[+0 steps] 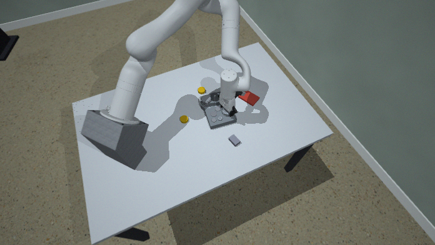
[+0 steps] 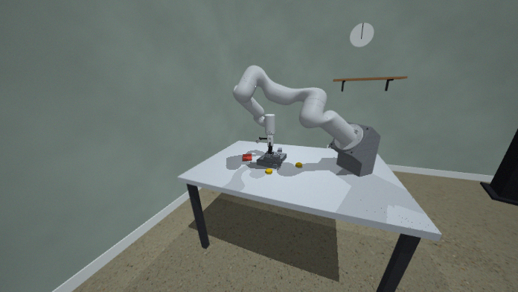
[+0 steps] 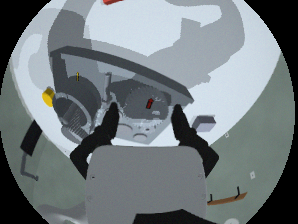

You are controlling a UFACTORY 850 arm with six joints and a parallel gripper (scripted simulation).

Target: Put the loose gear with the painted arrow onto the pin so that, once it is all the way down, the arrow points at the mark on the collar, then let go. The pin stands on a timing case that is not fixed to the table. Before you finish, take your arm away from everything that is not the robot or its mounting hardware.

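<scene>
Right now the grey gear is 1 cm below my hand. From my hand the other things lie so: red block (16 cm ahead, 13 cm to the left, 6 cm below); small grey block (19 cm to the right, 5 cm below, 3 cm ahead).
</scene>
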